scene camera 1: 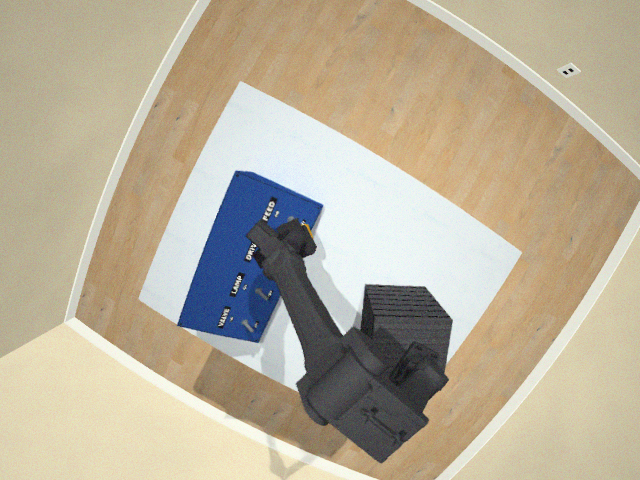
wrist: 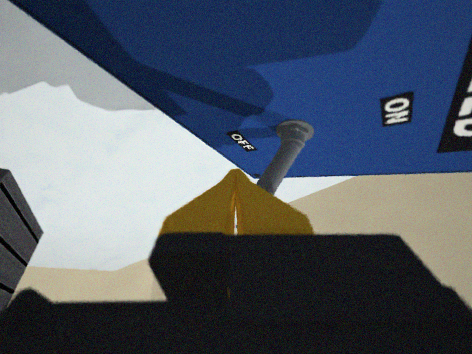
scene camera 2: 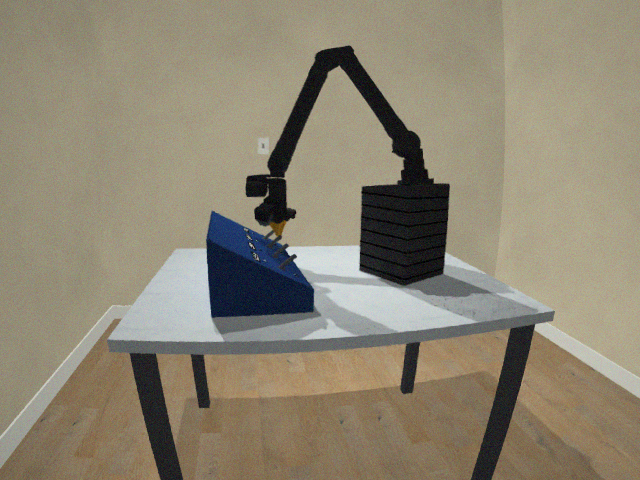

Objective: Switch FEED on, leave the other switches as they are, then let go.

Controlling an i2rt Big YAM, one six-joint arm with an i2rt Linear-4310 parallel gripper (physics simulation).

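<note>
The blue sloped switch box stands on the table. The grey FEED lever is partly hidden by the arm in scene camera 1; in the wrist view it leans towards the OFF label, away from the ON label. My gripper is shut and empty. Its yellow tips are close to the FEED lever on the OFF side, covering its free end in the wrist view; contact cannot be told. The LAMP lever and VALVE lever lean towards OFF. The DRIVE lever is hidden in scene camera 1.
The arm's black ribbed pedestal stands across the white table from the switch box. The arm reaches over the box's low edge, above the DRIVE area. The other levers stand in a row beside FEED.
</note>
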